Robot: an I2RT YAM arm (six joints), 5 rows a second.
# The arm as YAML. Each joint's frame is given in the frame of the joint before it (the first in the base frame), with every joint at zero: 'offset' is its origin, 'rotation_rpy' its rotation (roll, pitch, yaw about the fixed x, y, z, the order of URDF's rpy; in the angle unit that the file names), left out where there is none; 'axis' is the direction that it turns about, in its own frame. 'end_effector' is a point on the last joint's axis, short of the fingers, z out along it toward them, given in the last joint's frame.
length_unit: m
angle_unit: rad
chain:
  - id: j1
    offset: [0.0, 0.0, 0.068]
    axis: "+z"
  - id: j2
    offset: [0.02, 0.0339, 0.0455]
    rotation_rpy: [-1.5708, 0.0, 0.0]
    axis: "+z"
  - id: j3
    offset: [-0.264, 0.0, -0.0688]
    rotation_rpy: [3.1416, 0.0, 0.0]
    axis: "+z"
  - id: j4
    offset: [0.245, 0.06, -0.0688]
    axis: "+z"
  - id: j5
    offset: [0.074, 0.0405, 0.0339]
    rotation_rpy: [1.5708, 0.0, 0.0]
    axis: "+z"
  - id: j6
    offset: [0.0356, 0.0, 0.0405]
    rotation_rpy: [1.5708, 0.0, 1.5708]
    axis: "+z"
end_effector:
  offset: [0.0, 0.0, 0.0]
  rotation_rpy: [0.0, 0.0, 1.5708]
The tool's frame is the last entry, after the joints.
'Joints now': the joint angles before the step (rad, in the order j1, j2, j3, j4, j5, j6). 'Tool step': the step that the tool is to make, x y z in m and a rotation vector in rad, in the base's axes. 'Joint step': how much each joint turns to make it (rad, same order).
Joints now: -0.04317 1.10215 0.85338 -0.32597 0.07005 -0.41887
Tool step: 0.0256 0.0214 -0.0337 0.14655 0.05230 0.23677
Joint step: 0.05249 0.13620 -0.03542 0.11738 -0.23434 0.01553
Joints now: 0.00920 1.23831 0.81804 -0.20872 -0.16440 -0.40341
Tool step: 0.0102 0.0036 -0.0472 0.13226 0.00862 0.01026
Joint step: 0.00209 0.10728 -0.12802 0.24957 -0.08382 0.10500
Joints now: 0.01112 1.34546 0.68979 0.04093 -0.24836 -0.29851
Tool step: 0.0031 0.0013 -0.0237 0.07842 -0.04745 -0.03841
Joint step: 0.00356 0.06515 -0.08554 0.22189 -0.00747 0.09095
